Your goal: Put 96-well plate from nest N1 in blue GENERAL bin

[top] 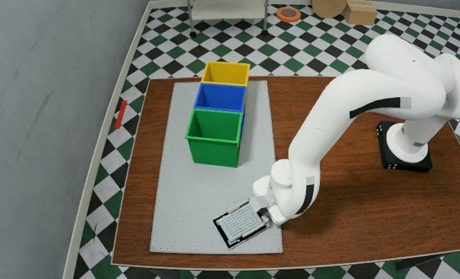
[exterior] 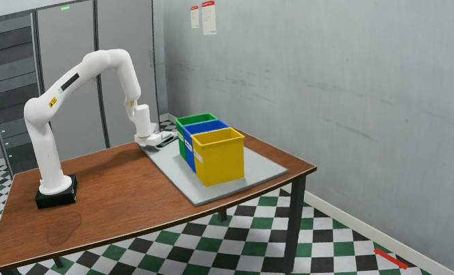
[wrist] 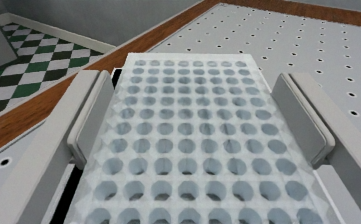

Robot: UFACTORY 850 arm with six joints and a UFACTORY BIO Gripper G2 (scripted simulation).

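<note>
The black plate nest is 3 cm below my hand. From my hand the other things lie so: white 96-well plate: 1 cm below; then blue bin: 12 cm ahead, 41 cm to the right, 5 cm above; then green bin: 12 cm ahead, 28 cm to the right, 5 cm above.
</note>
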